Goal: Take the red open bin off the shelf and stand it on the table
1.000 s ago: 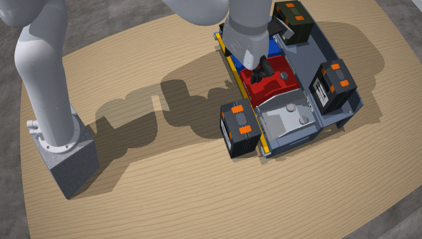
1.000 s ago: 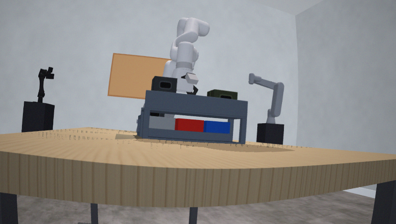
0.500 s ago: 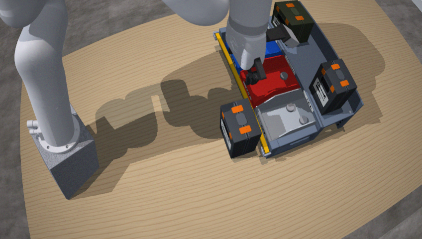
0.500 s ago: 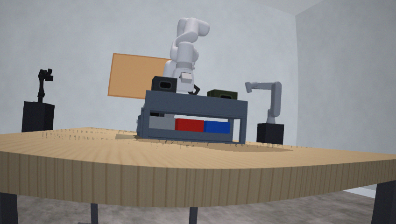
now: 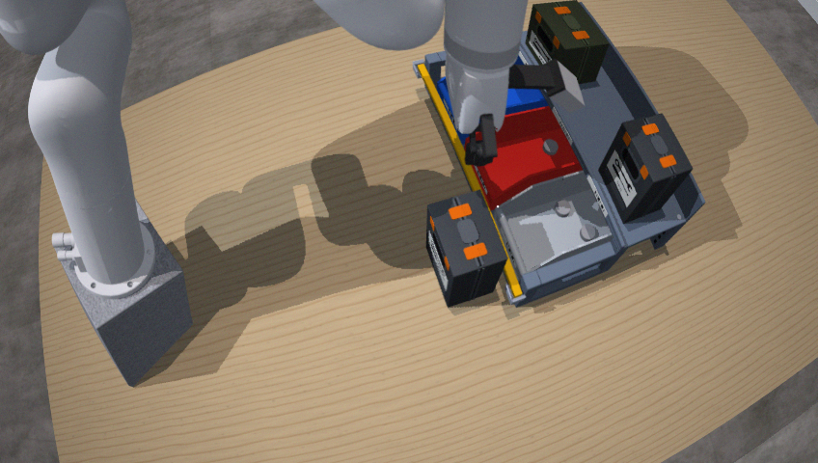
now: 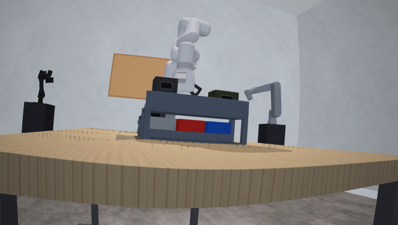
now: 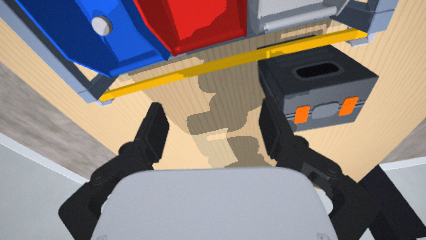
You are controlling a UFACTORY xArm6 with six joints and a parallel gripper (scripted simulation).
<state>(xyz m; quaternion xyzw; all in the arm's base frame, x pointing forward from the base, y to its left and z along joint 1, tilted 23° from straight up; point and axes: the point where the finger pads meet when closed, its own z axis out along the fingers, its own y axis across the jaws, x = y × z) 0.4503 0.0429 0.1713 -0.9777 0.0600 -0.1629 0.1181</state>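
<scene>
Right now my hand is 10 cm above the yellow rail. From my hand the other things lie so: grey bin 12 cm ahead, 10 cm to the right, 12 cm below; blue bin 9 cm ahead, 12 cm to the left, 12 cm below; red bin 10 cm ahead, 1 cm to the left, 12 cm below.
</scene>
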